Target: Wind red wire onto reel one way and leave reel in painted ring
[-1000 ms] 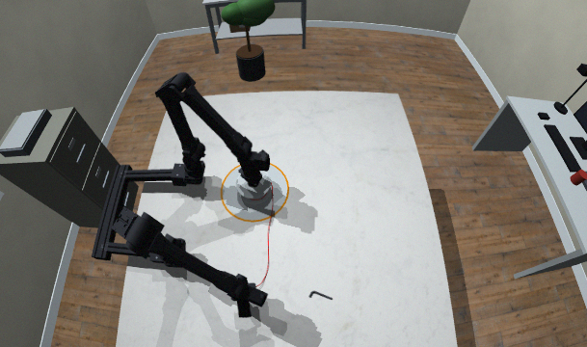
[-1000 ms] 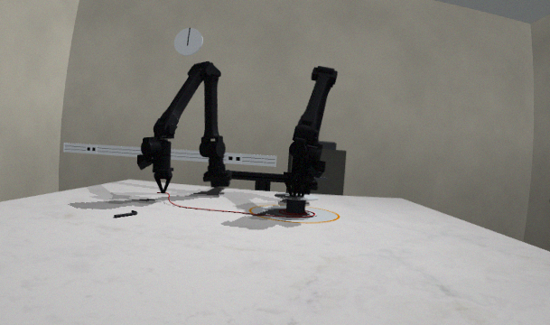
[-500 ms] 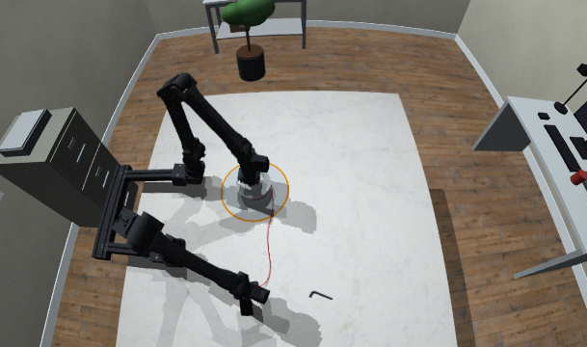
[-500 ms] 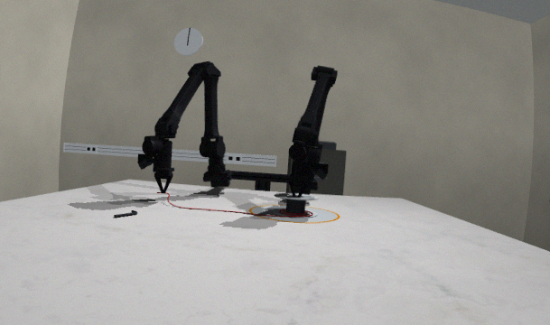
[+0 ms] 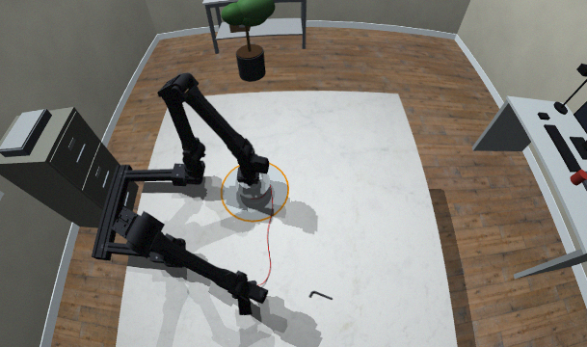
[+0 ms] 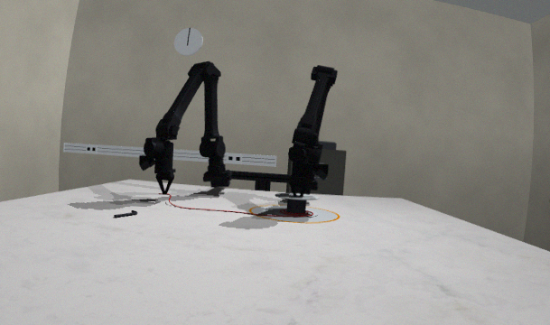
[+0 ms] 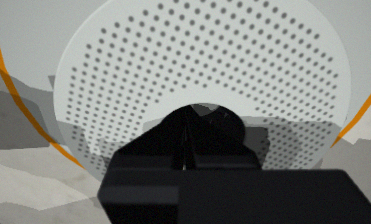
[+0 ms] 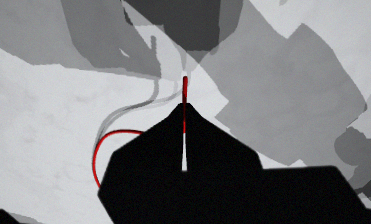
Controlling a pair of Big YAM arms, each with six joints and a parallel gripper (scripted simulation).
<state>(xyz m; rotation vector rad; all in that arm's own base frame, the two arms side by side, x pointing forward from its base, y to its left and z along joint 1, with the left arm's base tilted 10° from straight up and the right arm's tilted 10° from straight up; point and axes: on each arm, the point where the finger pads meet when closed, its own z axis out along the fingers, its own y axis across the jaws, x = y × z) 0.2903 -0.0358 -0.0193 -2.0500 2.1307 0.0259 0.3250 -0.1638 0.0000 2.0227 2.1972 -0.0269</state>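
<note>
Now: left hand 1 cm short of the reel and 2 cm above it. The rest, counted from my left hand: black hex key: 34 cm ahead, 50 cm to the right, 4 cm below; orange painted ring: 1 cm ahead, 1 cm to the right, 5 cm below.
</note>
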